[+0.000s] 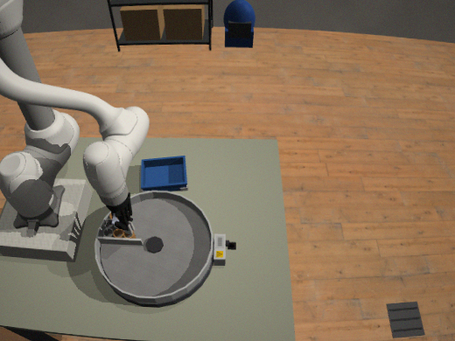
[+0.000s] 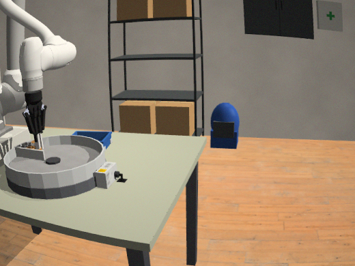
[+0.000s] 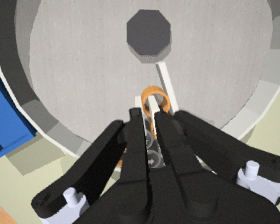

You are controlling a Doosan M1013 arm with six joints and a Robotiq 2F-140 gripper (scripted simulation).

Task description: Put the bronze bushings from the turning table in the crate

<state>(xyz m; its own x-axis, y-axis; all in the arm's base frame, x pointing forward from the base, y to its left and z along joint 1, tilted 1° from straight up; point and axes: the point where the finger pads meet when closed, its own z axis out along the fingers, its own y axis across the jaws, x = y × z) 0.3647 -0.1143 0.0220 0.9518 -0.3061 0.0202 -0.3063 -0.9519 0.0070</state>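
Right now the crate is 12 cm ahead of my hand, 29 cm to the left of it and 9 cm below it. The rest, counted from my hand: grey turning table 8 cm ahead, 5 cm to the right, 6 cm below.
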